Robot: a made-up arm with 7 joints.
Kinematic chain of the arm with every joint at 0, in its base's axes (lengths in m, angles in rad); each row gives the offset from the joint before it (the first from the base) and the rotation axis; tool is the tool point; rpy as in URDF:
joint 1: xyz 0 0 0.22 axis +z
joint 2: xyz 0 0 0 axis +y
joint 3: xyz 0 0 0.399 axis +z
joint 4: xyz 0.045 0 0 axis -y
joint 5: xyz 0.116 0 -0.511 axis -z
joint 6: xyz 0 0 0 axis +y
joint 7: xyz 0.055 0 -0.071 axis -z
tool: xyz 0 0 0 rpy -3.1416 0 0
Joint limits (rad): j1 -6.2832..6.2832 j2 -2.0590..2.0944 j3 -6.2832..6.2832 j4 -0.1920..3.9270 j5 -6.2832..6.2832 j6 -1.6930..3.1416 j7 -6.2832..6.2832
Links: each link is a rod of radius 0.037 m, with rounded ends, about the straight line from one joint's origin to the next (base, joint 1, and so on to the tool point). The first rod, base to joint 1, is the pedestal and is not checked.
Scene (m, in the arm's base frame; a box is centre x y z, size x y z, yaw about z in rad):
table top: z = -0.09
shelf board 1: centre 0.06 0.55 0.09 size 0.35 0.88 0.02 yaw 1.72
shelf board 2: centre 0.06 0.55 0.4 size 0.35 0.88 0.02 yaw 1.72
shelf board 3: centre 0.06 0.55 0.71 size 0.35 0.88 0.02 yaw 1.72
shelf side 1: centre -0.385 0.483 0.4 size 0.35 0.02 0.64 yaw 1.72
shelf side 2: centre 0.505 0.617 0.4 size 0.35 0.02 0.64 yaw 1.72
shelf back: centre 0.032 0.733 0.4 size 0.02 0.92 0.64 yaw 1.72
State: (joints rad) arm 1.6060 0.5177 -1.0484 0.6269 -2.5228 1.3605 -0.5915
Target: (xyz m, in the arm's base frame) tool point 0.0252 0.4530 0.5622
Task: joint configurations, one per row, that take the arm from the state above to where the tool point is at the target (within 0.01 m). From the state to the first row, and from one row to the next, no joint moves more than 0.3 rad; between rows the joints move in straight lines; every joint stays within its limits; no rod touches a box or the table.
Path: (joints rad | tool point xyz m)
1: 1.4934 0.4716 -1.1696 0.4341 -2.7829 1.3974 -0.5978 | 0.4250 0.0809 0.1035
2: 1.3809 0.4254 -1.2909 0.2413 -3.0430 1.4342 -0.6041 | 0.3443 -0.0296 0.0755
3: 1.2683 0.3793 -1.4121 0.0485 -3.3031 1.4711 -0.6104 | 0.2326 -0.0874 0.0487
4: 1.3627 0.1087 -1.2083 0.0977 -3.1772 1.4916 -0.6072 | 0.2750 0.0290 0.0579
5: 1.4571 -0.1620 -1.0045 0.1469 -3.0512 1.5120 -0.6041 | 0.2836 0.1500 0.1097
6: 1.5515 -0.4326 -0.8006 0.1961 -2.9252 1.5325 -0.6009 | 0.2560 0.2492 0.2018
7: 1.6459 -0.7032 -0.5968 0.2453 -2.7992 1.5530 -0.5978 | 0.1993 0.3016 0.3219
8: 1.7403 -0.9739 -0.3930 0.2945 -2.6732 1.5735 -0.5946 | 0.1282 0.2914 0.4501
9: 1.8347 -1.2445 -0.1892 0.3437 -2.5472 1.5940 -0.5915 | 0.0608 0.2163 0.5622
10: 1.8827 -1.0040 -0.2291 0.4777 -2.5585 1.5501 -0.5915 | 0.0563 0.2883 0.5778
11: 1.9306 -0.7636 -0.2690 0.6117 -2.5699 1.5062 -0.5915 | 0.0447 0.3687 0.5784
12: 1.9786 -0.5232 -0.3089 0.7457 -2.5812 1.4623 -0.5915 | 0.0252 0.4530 0.5622

